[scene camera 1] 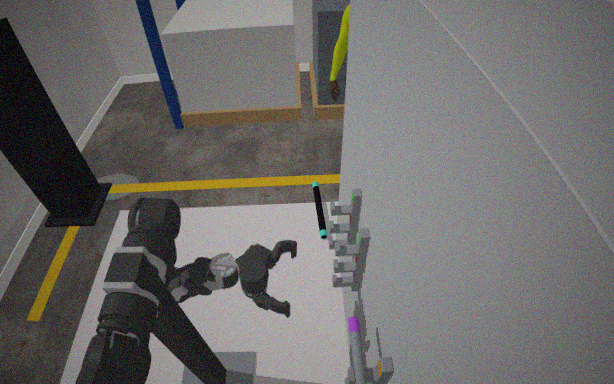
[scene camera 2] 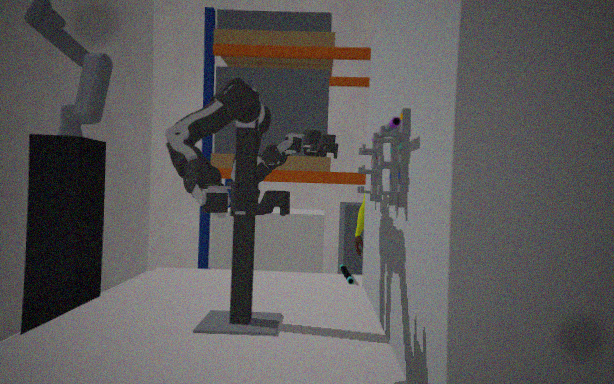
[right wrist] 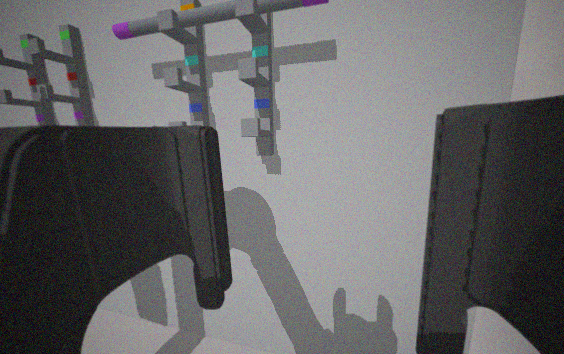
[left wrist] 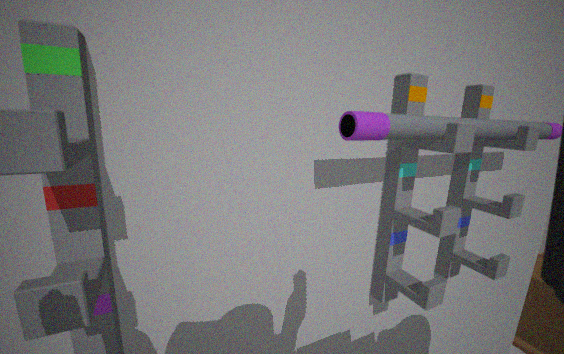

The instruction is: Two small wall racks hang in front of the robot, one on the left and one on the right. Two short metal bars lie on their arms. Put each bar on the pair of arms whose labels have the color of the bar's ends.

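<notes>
The purple-ended grey bar (scene camera 1: 357, 355) (scene camera 2: 395, 121) (left wrist: 430, 130) (right wrist: 220, 15) rests across the top arms, under orange labels, of the right rack (left wrist: 382, 225) (right wrist: 262, 90); its lower labels are cyan and blue. The left rack (scene camera 1: 361, 260) (left wrist: 60, 90) (right wrist: 77, 87) has green, red and purple labels; no bar shows on its arms. The cyan-ended black bar (scene camera 1: 320, 210) (scene camera 2: 346, 274) lies low, on the floor near the wall. My left gripper (scene camera 1: 291, 281) (scene camera 2: 335, 145) is open and empty, apart from the racks. My right gripper (scene camera 2: 287, 202) (right wrist: 322, 300) is open and empty, back from the wall.
The wall (scene camera 1: 475, 200) (scene camera 2: 410, 70) carries both racks. A shelf unit with a blue post (scene camera 2: 209, 150) stands behind the robot in scene camera 2. A black pedestal (scene camera 1: 40, 130) (scene camera 2: 65, 215) bears another grey arm (scene camera 2: 95, 90). A yellow-sleeved arm (scene camera 1: 341, 50) (scene camera 2: 360, 220) shows beside the wall.
</notes>
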